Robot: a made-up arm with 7 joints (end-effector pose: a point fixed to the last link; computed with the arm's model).
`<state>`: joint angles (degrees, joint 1 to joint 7).
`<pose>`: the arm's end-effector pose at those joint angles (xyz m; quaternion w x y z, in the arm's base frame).
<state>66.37 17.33 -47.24 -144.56 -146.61 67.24 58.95</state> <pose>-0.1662 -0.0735 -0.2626 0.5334 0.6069 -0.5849 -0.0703</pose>
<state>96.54 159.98 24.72 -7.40 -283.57 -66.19 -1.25</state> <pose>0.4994 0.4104 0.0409 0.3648 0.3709 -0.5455 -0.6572</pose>
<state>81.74 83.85 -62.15 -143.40 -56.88 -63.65 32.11</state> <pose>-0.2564 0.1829 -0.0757 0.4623 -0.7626 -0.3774 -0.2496</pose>
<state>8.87 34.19 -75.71 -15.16 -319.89 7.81 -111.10</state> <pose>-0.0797 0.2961 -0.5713 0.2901 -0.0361 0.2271 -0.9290</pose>
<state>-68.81 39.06 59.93 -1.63 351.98 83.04 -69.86</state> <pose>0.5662 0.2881 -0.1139 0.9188 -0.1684 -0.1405 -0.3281</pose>
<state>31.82 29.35 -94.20 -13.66 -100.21 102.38 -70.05</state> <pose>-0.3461 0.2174 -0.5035 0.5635 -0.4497 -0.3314 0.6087</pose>
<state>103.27 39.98 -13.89 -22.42 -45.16 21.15 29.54</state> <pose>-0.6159 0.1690 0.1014 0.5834 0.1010 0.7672 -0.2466</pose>
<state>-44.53 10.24 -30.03 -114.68 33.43 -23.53 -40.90</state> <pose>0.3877 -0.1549 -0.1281 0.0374 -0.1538 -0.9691 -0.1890</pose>
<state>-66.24 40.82 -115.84 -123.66 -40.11 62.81 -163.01</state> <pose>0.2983 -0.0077 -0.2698 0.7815 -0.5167 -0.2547 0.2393</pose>
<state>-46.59 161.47 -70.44 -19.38 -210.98 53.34 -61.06</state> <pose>-0.3008 0.3291 0.4698 0.6250 0.5937 -0.4107 0.2970</pose>
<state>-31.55 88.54 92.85 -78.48 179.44 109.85 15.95</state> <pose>-0.0458 0.5017 0.2353 0.4187 -0.4186 -0.5035 -0.6293</pose>
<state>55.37 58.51 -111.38 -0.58 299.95 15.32 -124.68</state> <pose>-0.4298 0.4605 -0.1381 0.7674 0.5527 0.0712 0.3172</pose>
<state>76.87 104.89 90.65 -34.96 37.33 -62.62 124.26</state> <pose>0.0957 0.5840 0.2382 0.3886 -0.3352 -0.8576 0.0333</pose>
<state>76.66 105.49 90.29 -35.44 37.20 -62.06 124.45</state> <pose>0.1040 0.5818 0.2389 0.3931 -0.3405 -0.8534 0.0350</pose>
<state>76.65 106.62 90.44 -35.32 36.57 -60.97 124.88</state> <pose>0.1155 0.5788 0.2412 0.3979 -0.3435 -0.8497 0.0403</pose>
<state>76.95 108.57 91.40 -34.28 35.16 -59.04 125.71</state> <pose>0.1321 0.5745 0.2457 0.4026 -0.3436 -0.8469 0.0516</pose>
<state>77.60 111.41 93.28 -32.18 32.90 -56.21 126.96</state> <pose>0.1541 0.5683 0.2519 0.4059 -0.3402 -0.8453 0.0701</pose>
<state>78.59 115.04 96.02 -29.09 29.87 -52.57 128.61</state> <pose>0.1808 0.5604 0.2580 0.4064 -0.3343 -0.8448 0.0967</pose>
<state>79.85 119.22 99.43 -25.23 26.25 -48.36 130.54</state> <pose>0.2105 0.5510 0.2617 0.4031 -0.3268 -0.8447 0.1309</pose>
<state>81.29 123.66 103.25 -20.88 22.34 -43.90 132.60</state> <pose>0.2411 0.5408 0.2613 0.3959 -0.3190 -0.8439 0.1716</pose>
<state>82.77 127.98 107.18 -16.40 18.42 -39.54 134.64</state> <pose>0.2700 0.5307 0.2564 0.3855 -0.3111 -0.8414 0.2161</pose>
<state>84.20 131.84 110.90 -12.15 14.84 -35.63 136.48</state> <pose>0.2947 0.5218 0.2477 0.3737 -0.3034 -0.8370 0.2603</pose>
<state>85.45 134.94 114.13 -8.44 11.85 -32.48 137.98</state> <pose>0.3135 0.5151 0.2372 0.3622 -0.2959 -0.8315 0.2998</pose>
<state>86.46 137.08 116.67 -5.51 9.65 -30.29 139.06</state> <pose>0.3251 0.5113 0.2273 0.3521 -0.2892 -0.8264 0.3310</pose>
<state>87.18 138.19 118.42 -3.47 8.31 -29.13 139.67</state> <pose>0.3295 0.5107 0.2200 0.3440 -0.2837 -0.8232 0.3515</pose>
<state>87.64 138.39 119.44 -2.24 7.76 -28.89 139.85</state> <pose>0.3276 0.5129 0.2159 0.3378 -0.2797 -0.8226 0.3618</pose>
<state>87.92 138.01 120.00 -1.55 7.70 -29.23 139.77</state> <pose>0.3217 0.5169 0.2142 0.3328 -0.2768 -0.8241 0.3653</pose>
